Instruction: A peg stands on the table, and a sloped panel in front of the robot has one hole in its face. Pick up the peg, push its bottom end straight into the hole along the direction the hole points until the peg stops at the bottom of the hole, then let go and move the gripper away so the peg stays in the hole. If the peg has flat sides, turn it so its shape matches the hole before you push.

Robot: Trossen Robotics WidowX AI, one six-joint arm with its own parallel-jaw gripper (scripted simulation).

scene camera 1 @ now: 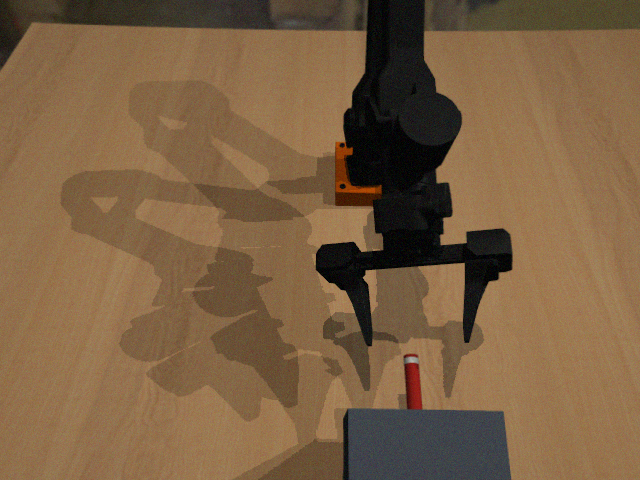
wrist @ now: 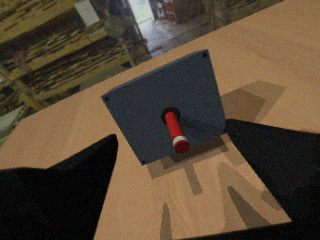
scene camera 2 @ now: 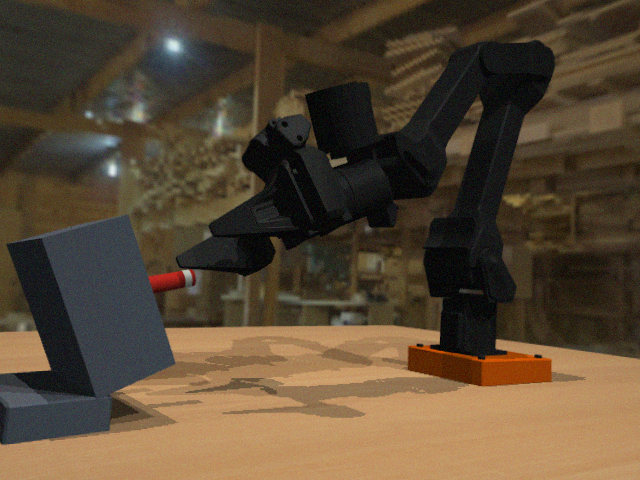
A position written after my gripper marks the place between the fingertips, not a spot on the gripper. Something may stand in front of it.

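From scene camera 2 you'd get my gripper (scene camera 2: 193, 247), which is open and holding nothing, and there's a sloped panel (scene camera 2: 87, 287) as well. Scene camera 1 has my gripper too (scene camera 1: 416, 344), and in the wrist view it's the gripper again (wrist: 171, 131).
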